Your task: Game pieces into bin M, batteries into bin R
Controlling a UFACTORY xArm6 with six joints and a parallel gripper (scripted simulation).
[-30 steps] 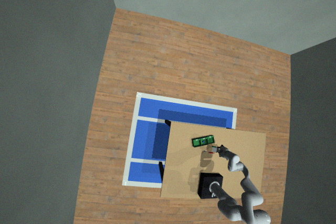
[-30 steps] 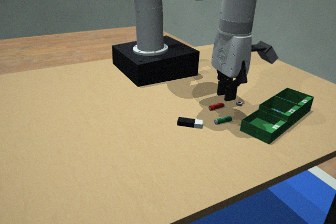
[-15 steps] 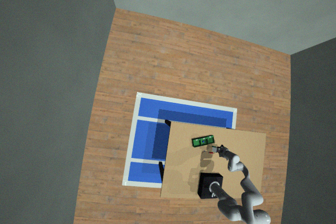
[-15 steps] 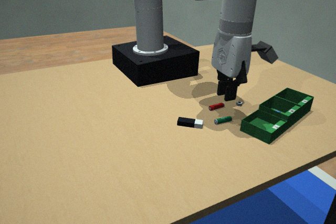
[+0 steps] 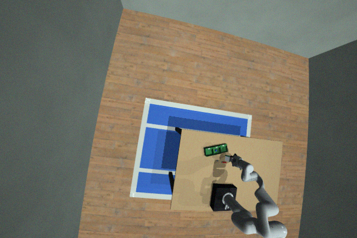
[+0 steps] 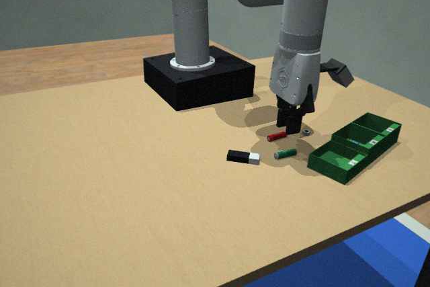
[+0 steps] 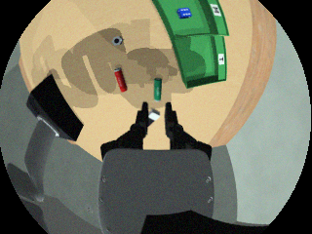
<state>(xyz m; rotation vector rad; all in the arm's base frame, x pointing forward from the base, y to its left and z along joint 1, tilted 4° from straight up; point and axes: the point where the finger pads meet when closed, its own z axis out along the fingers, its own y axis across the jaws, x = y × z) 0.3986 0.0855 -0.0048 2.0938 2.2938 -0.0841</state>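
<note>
Now: hand 8 cm above the green battery. Round my hand: grey nut 10 cm to the left, 8 cm below, 8 cm behind; then red battery 8 cm below, 7 cm behind, 2 cm to the left; then blue die 15 cm to the left, 7 cm below, 2 cm ahead.
</note>
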